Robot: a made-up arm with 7 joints. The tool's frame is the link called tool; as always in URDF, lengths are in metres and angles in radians. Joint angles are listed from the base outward.
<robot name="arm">
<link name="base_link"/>
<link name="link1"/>
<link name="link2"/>
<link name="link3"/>
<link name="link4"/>
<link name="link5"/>
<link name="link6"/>
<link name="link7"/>
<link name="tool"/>
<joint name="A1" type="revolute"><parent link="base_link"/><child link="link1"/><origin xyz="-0.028 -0.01 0.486" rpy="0.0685 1.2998 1.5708"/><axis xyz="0 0 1"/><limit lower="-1.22" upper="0.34"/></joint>
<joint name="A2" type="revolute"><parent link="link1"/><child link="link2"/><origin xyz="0.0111 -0.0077 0.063" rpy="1.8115 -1.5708 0"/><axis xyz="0 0 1"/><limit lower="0.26" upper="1.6"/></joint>
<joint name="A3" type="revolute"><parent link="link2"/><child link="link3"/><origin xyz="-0.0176 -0.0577 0.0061" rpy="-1.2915 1.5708 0"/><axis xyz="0 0 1"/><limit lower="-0.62" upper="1.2"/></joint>
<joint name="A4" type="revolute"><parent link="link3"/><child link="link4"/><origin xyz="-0.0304 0.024 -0.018" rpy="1.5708 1.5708 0"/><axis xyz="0 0 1"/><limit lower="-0.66" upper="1.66"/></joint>
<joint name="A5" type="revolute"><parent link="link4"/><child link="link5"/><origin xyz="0.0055 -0.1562 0.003" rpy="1.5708 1.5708 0"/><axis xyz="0 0 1"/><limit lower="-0.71" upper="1.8"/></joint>
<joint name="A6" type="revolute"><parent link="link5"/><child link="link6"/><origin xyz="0.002 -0.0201 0.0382" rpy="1.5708 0 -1.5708"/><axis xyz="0 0 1"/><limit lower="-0.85" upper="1.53"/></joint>
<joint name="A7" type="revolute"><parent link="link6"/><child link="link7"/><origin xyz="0.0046 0.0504 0.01" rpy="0 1.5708 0"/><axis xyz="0 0 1"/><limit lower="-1.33" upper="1.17"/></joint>
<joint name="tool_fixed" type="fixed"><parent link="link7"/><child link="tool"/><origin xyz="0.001 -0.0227 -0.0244" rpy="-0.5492 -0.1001 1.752"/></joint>
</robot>
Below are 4 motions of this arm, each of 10 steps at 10 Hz.
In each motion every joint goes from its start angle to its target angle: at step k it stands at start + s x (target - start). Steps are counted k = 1, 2, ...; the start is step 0. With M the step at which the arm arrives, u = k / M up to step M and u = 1 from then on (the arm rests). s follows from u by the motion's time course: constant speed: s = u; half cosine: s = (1 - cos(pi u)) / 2; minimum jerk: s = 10 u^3 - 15 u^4 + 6 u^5.
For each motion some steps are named. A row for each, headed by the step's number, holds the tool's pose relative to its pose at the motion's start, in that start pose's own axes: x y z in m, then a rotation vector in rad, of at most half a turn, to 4 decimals.
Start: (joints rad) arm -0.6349 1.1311 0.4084 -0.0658 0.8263 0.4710 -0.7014
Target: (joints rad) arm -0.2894 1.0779 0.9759 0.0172 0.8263 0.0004 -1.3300
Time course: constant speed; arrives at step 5
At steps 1, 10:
1: 0.0048 0.0147 -0.0134 0.0041 0.0672 -0.1052
10: 0.0081 0.0754 -0.0689 0.0486 0.3715 -0.4963

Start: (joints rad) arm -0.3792 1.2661 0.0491 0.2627 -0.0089 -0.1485 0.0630
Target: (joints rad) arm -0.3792 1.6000 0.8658 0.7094 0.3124 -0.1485 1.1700
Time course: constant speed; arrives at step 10
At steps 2, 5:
2: 0.0068 0.0470 0.0080 0.1638 -0.1543 0.3358
5: 0.0071 0.1153 0.0288 0.3984 -0.4134 0.8155

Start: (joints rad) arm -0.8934 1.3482 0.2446 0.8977 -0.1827 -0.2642 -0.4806
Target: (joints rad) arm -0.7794 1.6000 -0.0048 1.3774 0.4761 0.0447 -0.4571
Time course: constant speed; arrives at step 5
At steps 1, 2, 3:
1: -0.0105 0.0126 -0.0145 0.1562 0.2074 0.0679
2: -0.0238 0.0268 -0.0259 0.3156 0.4112 0.1437
3: -0.0394 0.0422 -0.0337 0.4780 0.6111 0.2270

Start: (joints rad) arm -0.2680 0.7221 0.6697 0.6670 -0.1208 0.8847 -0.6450
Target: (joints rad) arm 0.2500 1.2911 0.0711 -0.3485 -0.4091 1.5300 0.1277
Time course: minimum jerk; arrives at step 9
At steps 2, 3, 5, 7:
2: -0.0079 -0.0110 0.0034 0.0723 -0.0397 0.0727
3: -0.0188 -0.0317 0.0025 0.2061 -0.1006 0.1942
5: -0.0291 -0.0839 -0.0463 0.6598 -0.2167 0.5122
7: -0.0279 -0.0924 -0.1207 1.0986 -0.2439 0.7157

